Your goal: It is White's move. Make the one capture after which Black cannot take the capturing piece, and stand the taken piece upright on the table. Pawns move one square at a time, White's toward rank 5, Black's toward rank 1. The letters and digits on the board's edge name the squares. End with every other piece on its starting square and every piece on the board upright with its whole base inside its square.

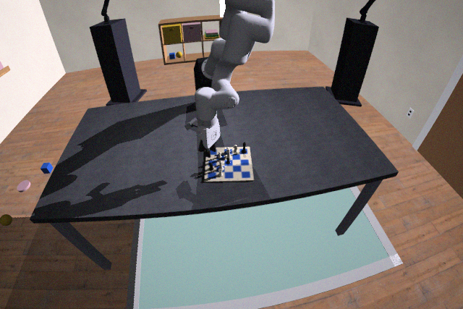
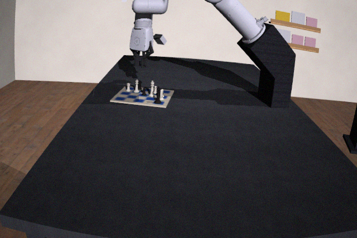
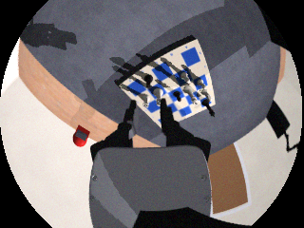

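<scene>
The blue-and-cream chessboard is 50 mm behind my hand, 70 mm to the left of it and 120 mm below it. Round my hand: white piece 80 mm behind, 70 mm to the left, 90 mm below.
</scene>
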